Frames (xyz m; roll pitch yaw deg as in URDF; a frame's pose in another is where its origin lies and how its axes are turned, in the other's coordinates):
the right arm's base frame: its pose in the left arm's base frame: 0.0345 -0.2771 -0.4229 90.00 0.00 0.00
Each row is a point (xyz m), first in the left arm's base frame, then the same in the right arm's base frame.
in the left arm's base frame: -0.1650 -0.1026 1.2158
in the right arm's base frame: -0.1995 1.6387 -0.1745
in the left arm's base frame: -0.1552 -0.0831 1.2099
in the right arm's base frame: -0.1897 1.6328 -0.1940
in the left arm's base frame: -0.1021 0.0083 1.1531
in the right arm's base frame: -0.1366 1.5760 -0.2854
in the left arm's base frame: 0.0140 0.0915 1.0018
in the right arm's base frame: -0.0205 1.4247 -0.3686
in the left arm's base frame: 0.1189 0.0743 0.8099
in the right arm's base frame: 0.0844 1.2328 -0.3514
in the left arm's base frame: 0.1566 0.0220 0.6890
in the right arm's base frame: 0.1221 1.1119 -0.2991
